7 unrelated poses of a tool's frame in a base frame.
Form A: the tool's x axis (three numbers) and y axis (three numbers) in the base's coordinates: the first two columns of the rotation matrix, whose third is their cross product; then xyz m.
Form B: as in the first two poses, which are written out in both.
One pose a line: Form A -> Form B
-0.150, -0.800, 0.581, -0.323, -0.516, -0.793, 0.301, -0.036, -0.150 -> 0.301, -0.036, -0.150; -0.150, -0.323, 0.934; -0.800, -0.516, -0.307; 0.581, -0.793, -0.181
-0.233, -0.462, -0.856, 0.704, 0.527, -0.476, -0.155, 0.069, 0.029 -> -0.155, 0.069, 0.029; -0.233, 0.704, 0.671; -0.462, 0.527, -0.714; -0.856, -0.476, 0.202
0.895, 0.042, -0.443, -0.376, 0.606, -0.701, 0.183, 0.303, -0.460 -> 0.183, 0.303, -0.460; 0.895, -0.376, 0.239; 0.042, 0.606, 0.794; -0.443, -0.701, 0.558
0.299, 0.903, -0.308, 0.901, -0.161, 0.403, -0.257, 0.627, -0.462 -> -0.257, 0.627, -0.462; 0.299, 0.901, 0.314; 0.903, -0.161, -0.398; -0.308, 0.403, -0.862
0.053, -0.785, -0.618, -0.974, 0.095, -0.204, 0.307, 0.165, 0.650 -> 0.307, 0.165, 0.650; 0.053, -0.974, 0.219; -0.785, 0.095, 0.613; -0.618, -0.204, -0.760
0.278, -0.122, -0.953, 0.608, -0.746, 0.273, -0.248, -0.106, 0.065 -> -0.248, -0.106, 0.065; 0.278, 0.608, -0.744; -0.122, -0.746, -0.655; -0.953, 0.273, -0.133
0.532, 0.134, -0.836, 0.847, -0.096, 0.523, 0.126, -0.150, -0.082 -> 0.126, -0.150, -0.082; 0.532, 0.847, -0.010; 0.134, -0.096, -0.986; -0.836, 0.523, -0.165
